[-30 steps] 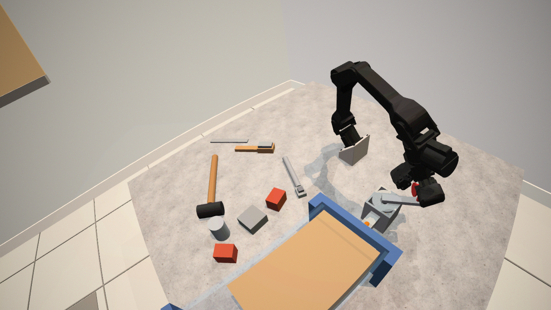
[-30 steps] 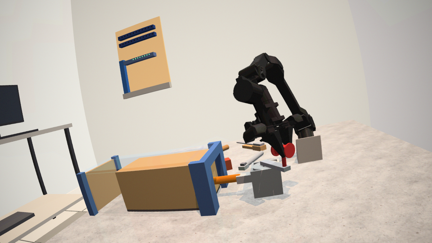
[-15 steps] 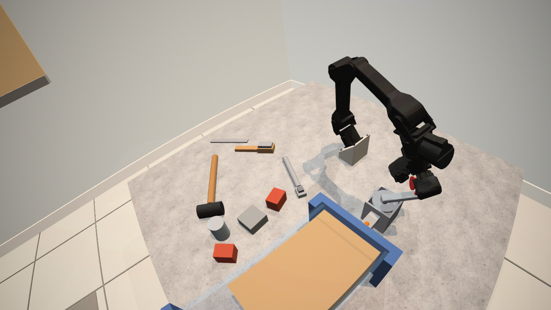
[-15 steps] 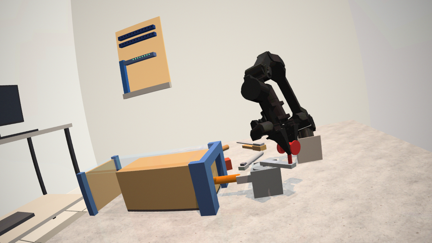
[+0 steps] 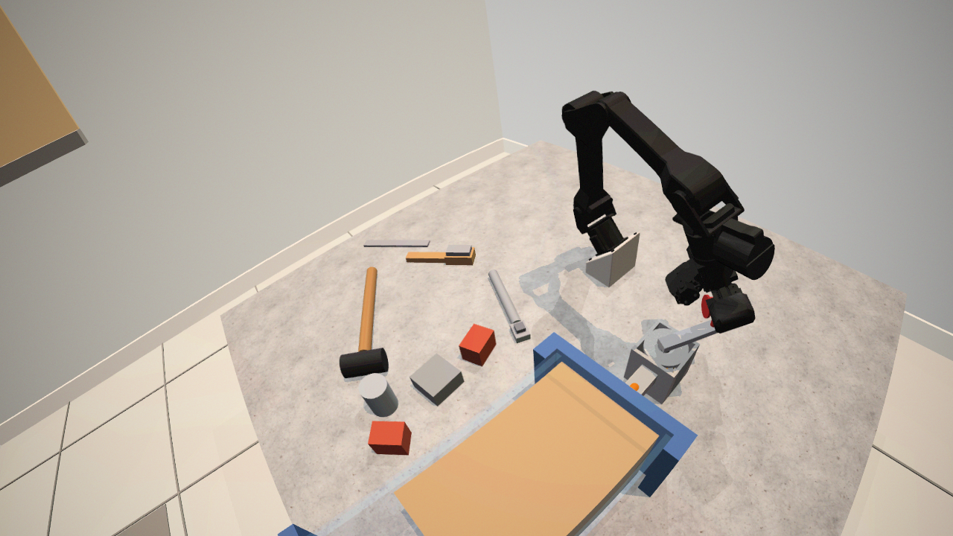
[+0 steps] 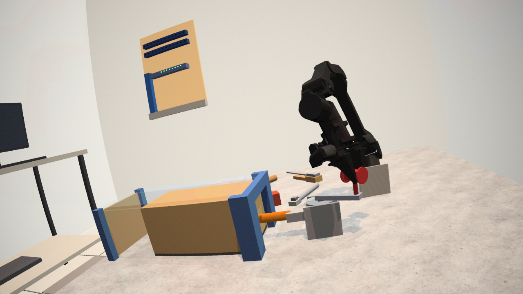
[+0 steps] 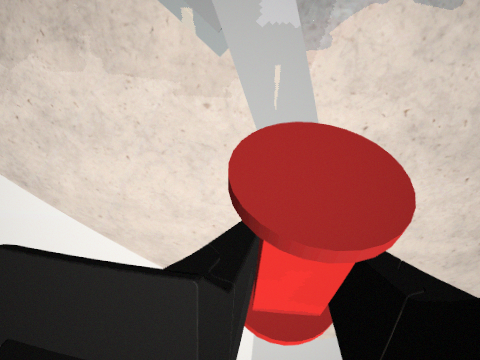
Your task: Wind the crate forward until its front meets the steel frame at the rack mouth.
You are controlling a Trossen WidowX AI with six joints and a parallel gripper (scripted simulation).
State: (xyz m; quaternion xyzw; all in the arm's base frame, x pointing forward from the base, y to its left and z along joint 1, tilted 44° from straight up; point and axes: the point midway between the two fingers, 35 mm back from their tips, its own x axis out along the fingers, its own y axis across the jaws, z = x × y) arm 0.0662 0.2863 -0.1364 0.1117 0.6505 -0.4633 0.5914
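Now: gripper tip 1 cm to the left of the red knob and 1 cm short of it. Also, from my gripper tip: blue steel frame: 26 cm ahead, 4 cm to the right, 3 cm below; then grey winch: 10 cm below, 9 cm ahead, 6 cm to the right; then crank handle: 5 cm ahead, 3 cm below, 2 cm to the right.
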